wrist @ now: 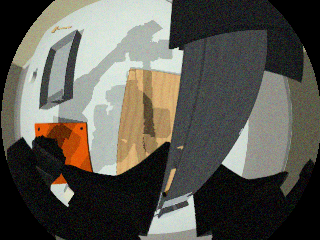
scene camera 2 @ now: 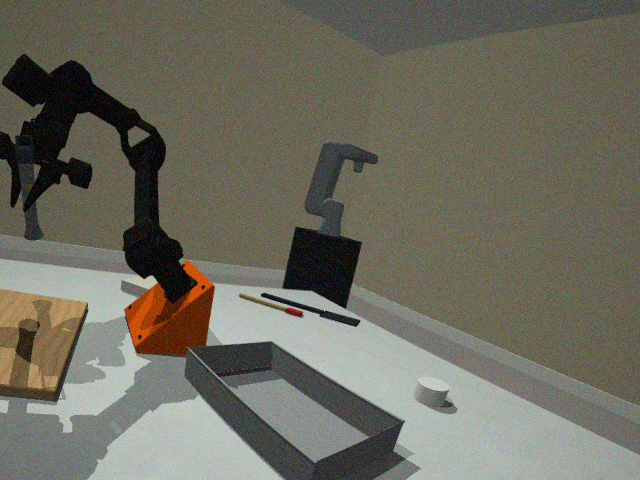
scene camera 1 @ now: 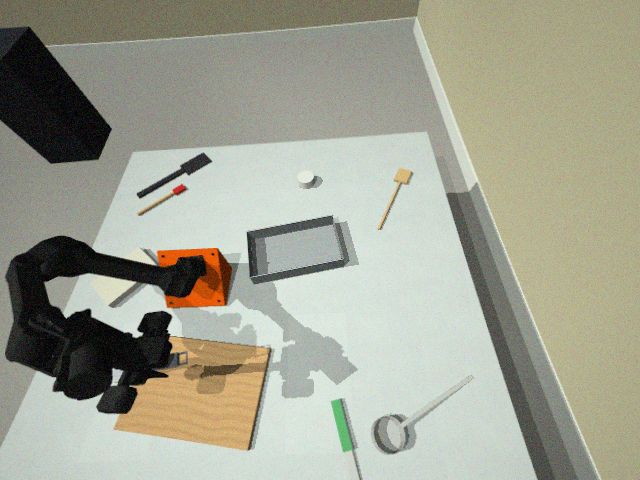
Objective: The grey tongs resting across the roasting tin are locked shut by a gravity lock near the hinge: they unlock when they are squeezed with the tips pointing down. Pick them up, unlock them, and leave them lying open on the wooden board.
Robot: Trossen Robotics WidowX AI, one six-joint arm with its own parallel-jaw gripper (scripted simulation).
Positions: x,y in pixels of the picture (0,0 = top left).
my gripper: wrist; scene camera 2; scene camera 1 169,371
same spot on grey roasting tin: (wrist: 56,86) = (scene camera 2: 259,391)
same spot on my gripper: (scene camera 2: 49,174) = (wrist: 97,174)
